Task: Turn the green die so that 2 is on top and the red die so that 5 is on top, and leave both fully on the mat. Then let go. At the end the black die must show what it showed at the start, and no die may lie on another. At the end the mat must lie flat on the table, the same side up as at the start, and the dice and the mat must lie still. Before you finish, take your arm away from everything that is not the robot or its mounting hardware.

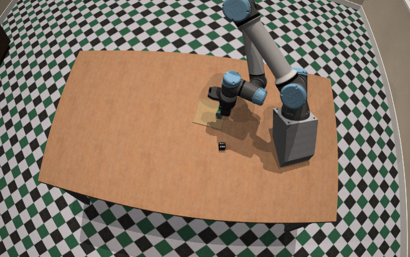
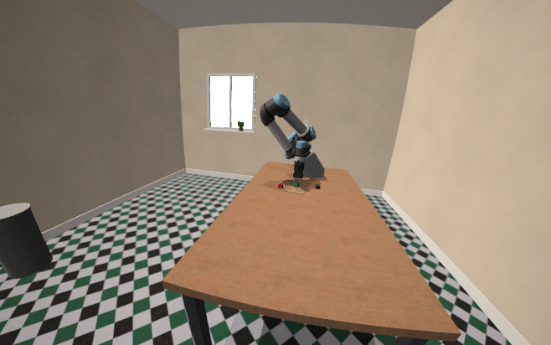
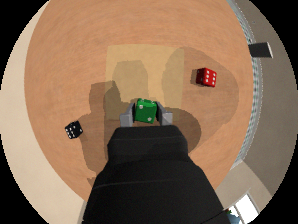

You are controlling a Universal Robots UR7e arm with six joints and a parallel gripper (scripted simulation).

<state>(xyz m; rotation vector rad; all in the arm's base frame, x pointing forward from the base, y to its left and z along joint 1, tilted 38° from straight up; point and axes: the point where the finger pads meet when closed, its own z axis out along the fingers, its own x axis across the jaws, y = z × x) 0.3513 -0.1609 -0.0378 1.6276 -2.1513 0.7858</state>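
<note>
My gripper is now right at the green die. Round my hand: black die (17 cm to the left, 1 cm below, 1 cm ahead); tan mat (4 cm ahead, 3 cm below, 1 cm to the right); red die (13 cm to the right, 2 cm ahead, 1 cm below).
</note>
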